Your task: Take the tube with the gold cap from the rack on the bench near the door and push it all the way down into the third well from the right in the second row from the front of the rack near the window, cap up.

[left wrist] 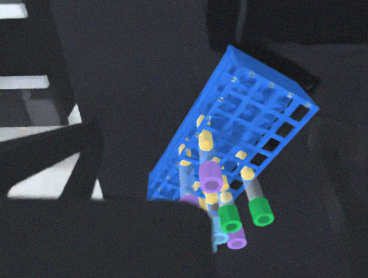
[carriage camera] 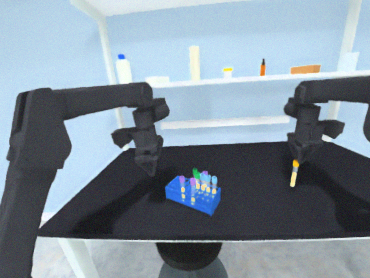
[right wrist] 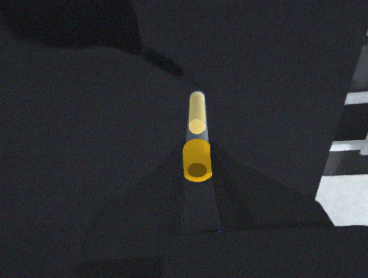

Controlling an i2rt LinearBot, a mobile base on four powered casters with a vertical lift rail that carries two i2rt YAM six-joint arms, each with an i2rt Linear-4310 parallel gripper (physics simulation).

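Places are measured from the left arm's base along level axes (x ahead, y left, z up), in metres.
Where they show: left gripper, fingertip midpoint: [left wrist: 203,130] [carriage camera: 155,167]; right gripper, fingertip midpoint: [carriage camera: 298,162] [right wrist: 196,152].
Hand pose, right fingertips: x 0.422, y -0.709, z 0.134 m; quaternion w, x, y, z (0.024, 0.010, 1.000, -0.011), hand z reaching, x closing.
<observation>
Each offset is from my right fingertips to the top centre of the thing. "*": to the spot under its first point. Level surfaces: height alone.
The tube with the gold cap {dx +0.000, dy +0.008, dz +0.007 m} [carriage camera: 293,175] [right wrist: 197,110] hangs upright, cap up, above the bench top, right of the rack in the carriage view. My right gripper [carriage camera: 300,158] [right wrist: 196,152] is shut on it near the cap. A blue rack {dx -0.014, dy +0.395, dz -0.086 m} [carriage camera: 204,204] [left wrist: 265,70] stands on the bench and holds several tubes with purple, green and light blue caps. Its far-left part in the left wrist view is partly hidden by the gripper body. My left gripper [carriage camera: 151,171] is open and empty, above and left of the rack in the carriage view.
The black bench top {dz -0.143 m} [carriage camera: 260,215] lies under both arms. A white shelf {dz +0.302 m} [carriage camera: 175,84] behind it carries a blue-capped bottle {* dx +0.414, dy +0.773, dz +0.405 m} [carriage camera: 123,70], a tall cream cylinder {* dx +0.409, dy +0.363, dz +0.407 m} [carriage camera: 194,63], a yellow-lidded jar {* dx +0.457, dy +0.168, dz +0.352 m} [carriage camera: 228,72], an orange bottle {* dx +0.401, dy -0.007, dz +0.356 m} [carriage camera: 263,68] and an orange box {* dx +0.362, dy -0.206, dz +0.336 m} [carriage camera: 305,69]. A dark round stool {dx +0.091, dy +0.434, dz -0.422 m} [carriage camera: 189,254] stands at the front edge.
</observation>
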